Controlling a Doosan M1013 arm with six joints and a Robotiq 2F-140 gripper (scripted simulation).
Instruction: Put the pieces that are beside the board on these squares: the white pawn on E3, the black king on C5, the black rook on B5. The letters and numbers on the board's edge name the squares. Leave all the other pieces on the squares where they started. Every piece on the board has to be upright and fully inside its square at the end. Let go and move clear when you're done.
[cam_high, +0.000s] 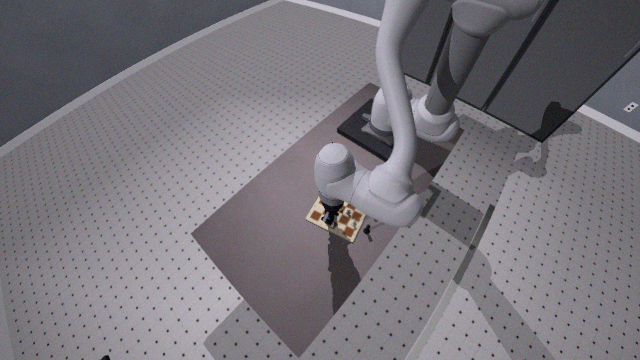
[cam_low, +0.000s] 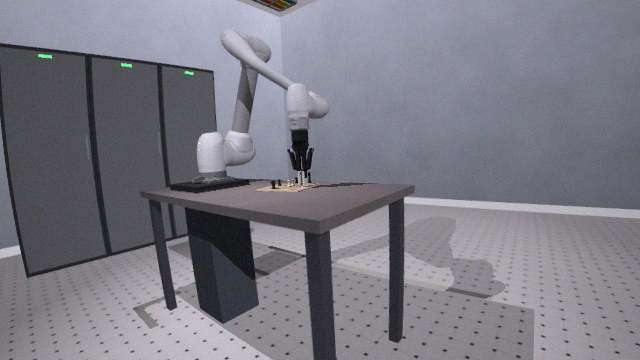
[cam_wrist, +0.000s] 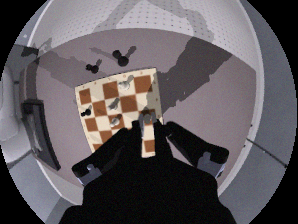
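Right now my hand is 130 mm to the right of the black chess piece, 60 mm past it and 20 mm above it. From my hand the other things lie so: chessboard 80 mm behind, 40 mm below, 10 mm to the right.
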